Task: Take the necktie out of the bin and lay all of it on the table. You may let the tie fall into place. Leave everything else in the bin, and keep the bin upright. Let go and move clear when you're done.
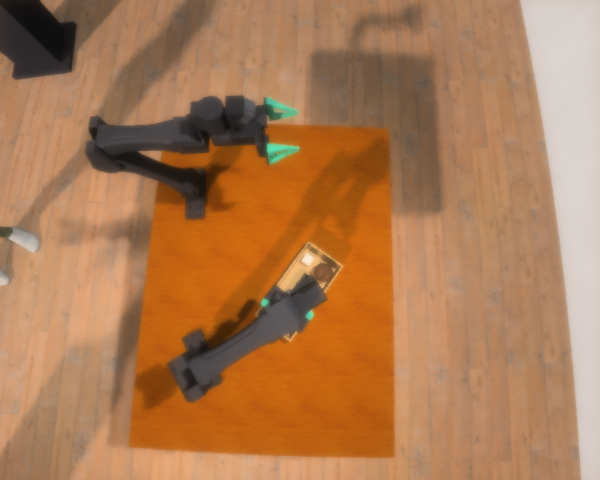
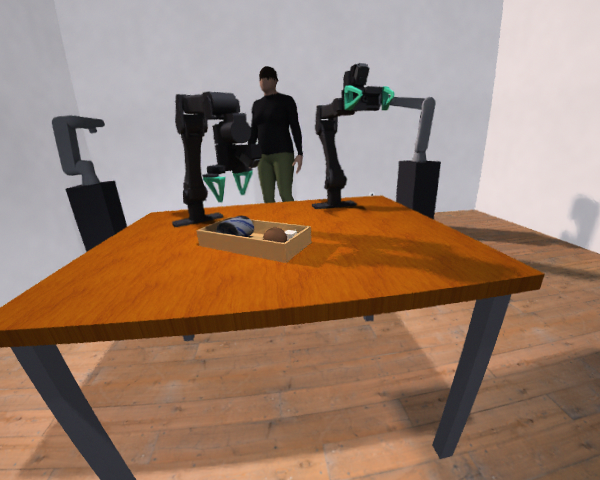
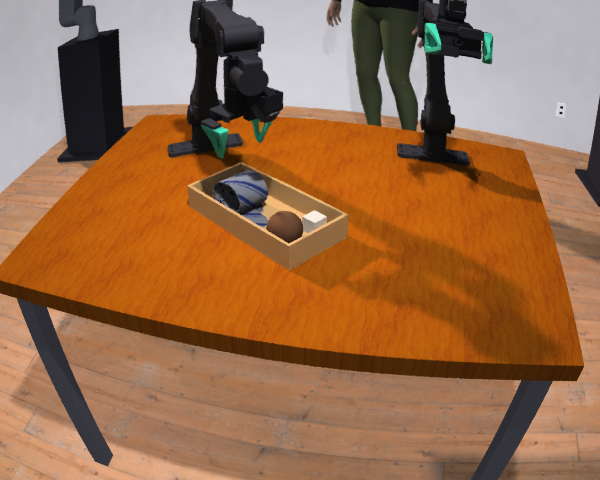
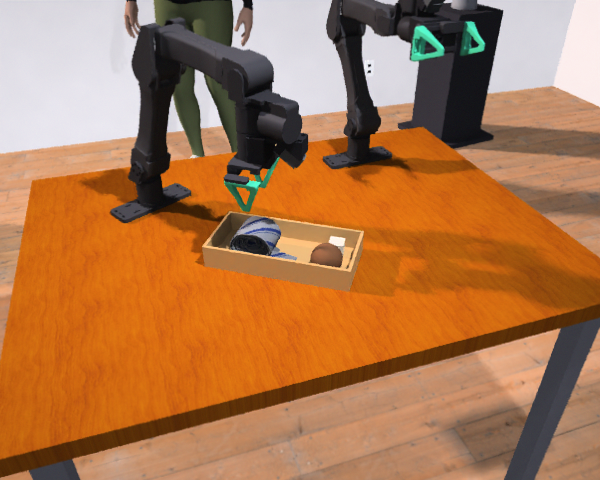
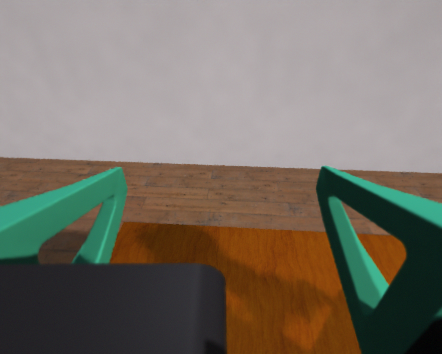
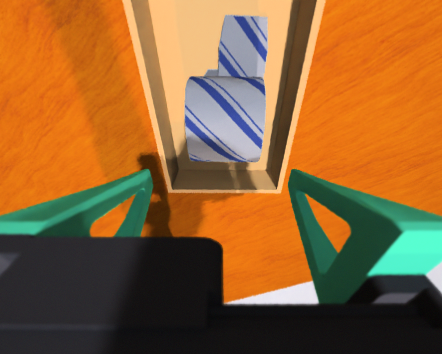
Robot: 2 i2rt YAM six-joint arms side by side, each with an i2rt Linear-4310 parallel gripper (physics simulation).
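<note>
The necktie (image 2: 236, 226) (image 3: 245, 190) (image 4: 257, 234) (image 6: 225, 120), pale grey with blue stripes, lies rolled up with a short flat tail inside one end of the upright wooden bin (image 1: 295, 276) (image 2: 245, 247) (image 3: 235, 223) (image 4: 280, 272) (image 6: 225, 191). A brown ball (image 1: 323, 272) (image 2: 275, 234) (image 3: 284, 226) (image 4: 326, 254) and a white cube (image 1: 307, 259) (image 2: 290, 233) (image 3: 314, 221) (image 4: 336, 243) lie at its other end. My right gripper (image 1: 287, 309) (image 2: 231, 197) (image 3: 240, 149) (image 4: 254, 198) (image 6: 220, 176) is open and empty above the bin's necktie end. My left gripper (image 1: 298, 131) (image 2: 370, 98) (image 3: 460, 44) (image 4: 462, 48) (image 5: 221, 177) is open, empty and raised, away from the bin.
The orange wooden table (image 1: 345, 400) (image 2: 150, 280) (image 3: 150, 280) (image 4: 150, 350) carries both arm bases along one long side. A person (image 2: 272, 122) stands behind that side. Arms on dark pedestals (image 2: 97, 210) (image 3: 92, 95) (image 4: 452, 80) stand off the table. Arm shadows cross the table.
</note>
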